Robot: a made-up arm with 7 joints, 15 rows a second.
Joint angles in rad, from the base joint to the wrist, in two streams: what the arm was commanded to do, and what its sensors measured. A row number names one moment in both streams.
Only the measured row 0 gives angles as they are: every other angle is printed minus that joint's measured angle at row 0.
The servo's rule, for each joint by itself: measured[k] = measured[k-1] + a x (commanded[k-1-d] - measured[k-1]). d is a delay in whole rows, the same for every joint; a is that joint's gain. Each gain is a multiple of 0.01, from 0.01 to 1. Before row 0 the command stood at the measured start. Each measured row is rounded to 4 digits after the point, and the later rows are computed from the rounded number. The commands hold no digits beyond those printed.
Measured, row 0:
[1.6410, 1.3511, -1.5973, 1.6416, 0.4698, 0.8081, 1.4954]
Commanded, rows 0 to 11:
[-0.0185, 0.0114, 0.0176, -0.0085, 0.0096, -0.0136, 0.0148]
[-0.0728, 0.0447, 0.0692, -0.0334, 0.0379, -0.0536, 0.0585]
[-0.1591, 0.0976, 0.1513, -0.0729, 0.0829, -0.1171, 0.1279]
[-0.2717, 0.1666, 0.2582, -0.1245, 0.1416, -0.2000, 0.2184]
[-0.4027, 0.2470, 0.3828, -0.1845, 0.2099, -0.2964, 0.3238]
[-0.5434, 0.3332, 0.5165, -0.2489, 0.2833, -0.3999, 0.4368]
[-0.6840, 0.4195, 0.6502, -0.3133, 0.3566, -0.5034, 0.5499]
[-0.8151, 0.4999, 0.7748, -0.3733, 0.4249, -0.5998, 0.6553]
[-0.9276, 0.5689, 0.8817, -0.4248, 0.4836, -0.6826, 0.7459]
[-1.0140, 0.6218, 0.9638, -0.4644, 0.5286, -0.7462, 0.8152]
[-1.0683, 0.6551, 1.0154, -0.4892, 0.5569, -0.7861, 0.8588]
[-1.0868, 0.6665, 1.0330, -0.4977, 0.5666, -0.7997, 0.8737]
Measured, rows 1 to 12:
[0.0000, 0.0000, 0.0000, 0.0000, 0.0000, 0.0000, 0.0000]
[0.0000, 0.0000, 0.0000, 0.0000, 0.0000, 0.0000, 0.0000]
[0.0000, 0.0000, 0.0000, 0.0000, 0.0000, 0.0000, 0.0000]
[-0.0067, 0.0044, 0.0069, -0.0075, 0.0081, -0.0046, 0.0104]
[-0.0305, 0.0201, 0.0312, -0.0303, 0.0331, -0.0213, 0.0441]
[-0.0768, 0.0503, 0.0780, -0.0678, 0.0749, -0.0539, 0.1028]
[-0.1470, 0.0957, 0.1483, -0.1177, 0.1309, -0.1036, 0.1837]
[-0.2391, 0.1547, 0.2398, -0.1765, 0.1973, -0.1692, 0.2818]
[-0.3486, 0.2243, 0.3477, -0.2402, 0.2695, -0.2476, 0.3903]
[-0.4693, 0.3004, 0.4657, -0.3045, 0.3427, -0.3346, 0.5020]
[-0.5938, 0.3782, 0.5862, -0.3650, 0.4117, -0.4248, 0.6093]
[-0.7140, 0.4526, 0.7014, -0.4176, 0.4721, -0.5125, 0.7049]
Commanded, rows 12 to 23:
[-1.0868, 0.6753, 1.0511, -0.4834, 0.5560, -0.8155, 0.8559]
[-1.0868, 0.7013, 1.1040, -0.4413, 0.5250, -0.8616, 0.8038]
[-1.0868, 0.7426, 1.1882, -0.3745, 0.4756, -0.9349, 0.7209]
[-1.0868, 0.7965, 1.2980, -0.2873, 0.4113, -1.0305, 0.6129]
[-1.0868, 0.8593, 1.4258, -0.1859, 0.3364, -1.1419, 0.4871]
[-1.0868, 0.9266, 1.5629, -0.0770, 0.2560, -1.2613, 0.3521]
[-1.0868, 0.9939, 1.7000, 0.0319, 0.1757, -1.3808, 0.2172]
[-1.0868, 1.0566, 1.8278, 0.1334, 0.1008, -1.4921, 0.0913]
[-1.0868, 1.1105, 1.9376, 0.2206, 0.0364, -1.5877, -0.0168]
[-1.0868, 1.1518, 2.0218, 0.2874, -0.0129, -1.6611, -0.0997]
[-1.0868, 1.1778, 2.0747, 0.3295, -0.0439, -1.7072, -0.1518]
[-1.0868, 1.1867, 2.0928, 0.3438, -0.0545, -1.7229, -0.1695]
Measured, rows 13 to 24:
[-0.8220, 0.5186, 0.8037, -0.4588, 0.5196, -0.5920, 0.7821]
[-0.9107, 0.5718, 0.8863, -0.4856, 0.5509, -0.6580, 0.8358]
[-0.9741, 0.6087, 0.9435, -0.4962, 0.5641, -0.7062, 0.8623]
[-1.0147, 0.6347, 0.9855, -0.4849, 0.5573, -0.7434, 0.8578]
[-1.0407, 0.6607, 1.0317, -0.4465, 0.5302, -0.7836, 0.8200]
[-1.0573, 0.6926, 1.0927, -0.3831, 0.4843, -0.8350, 0.7506]
[-1.0679, 0.7331, 1.1728, -0.2988, 0.4230, -0.9015, 0.6542]
[-1.0747, 0.7823, 1.2715, -0.1994, 0.3503, -0.9832, 0.5372]
[-1.0791, 0.8386, 1.3851, -0.0917, 0.2711, -1.0778, 0.4076]
[-1.0819, 0.8992, 1.5079, 0.0171, 0.1910, -1.1808, 0.2743]
[-1.0837, 0.9606, 1.6327, 0.1194, 0.1152, -1.2866, 0.1462]
[-1.0848, 1.0191, 1.7516, 0.2085, 0.0490, -1.3890, 0.0321]

